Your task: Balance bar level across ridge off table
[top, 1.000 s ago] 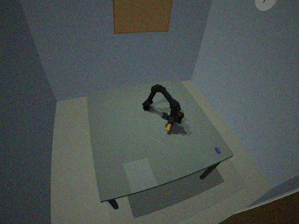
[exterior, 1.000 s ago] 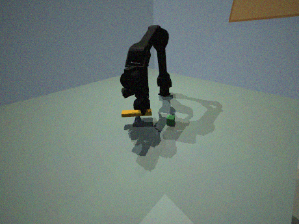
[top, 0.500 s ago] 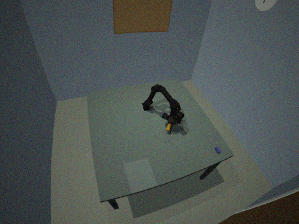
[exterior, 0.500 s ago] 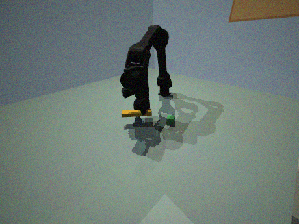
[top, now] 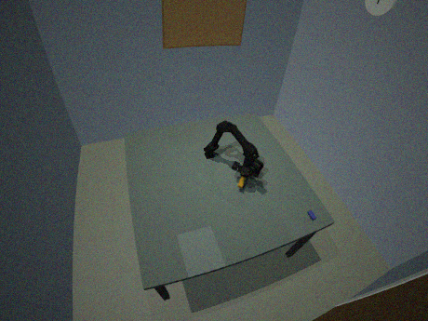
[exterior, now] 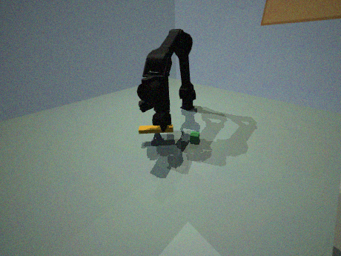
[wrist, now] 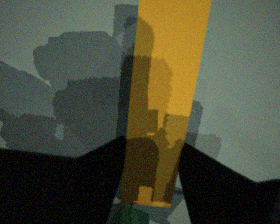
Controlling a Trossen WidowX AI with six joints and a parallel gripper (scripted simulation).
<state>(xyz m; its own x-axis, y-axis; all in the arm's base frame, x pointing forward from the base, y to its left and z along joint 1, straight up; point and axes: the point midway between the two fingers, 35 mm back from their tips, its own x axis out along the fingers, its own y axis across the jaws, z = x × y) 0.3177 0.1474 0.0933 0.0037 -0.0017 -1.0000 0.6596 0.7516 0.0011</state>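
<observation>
The bar is 20 mm ahead of my gripper tip and 20 mm to the right of it. Round my gripper tip: blue object 420 mm ahead, 350 mm to the left, 50 mm below; green cube 90 mm behind, 90 mm to the left, 40 mm below.
</observation>
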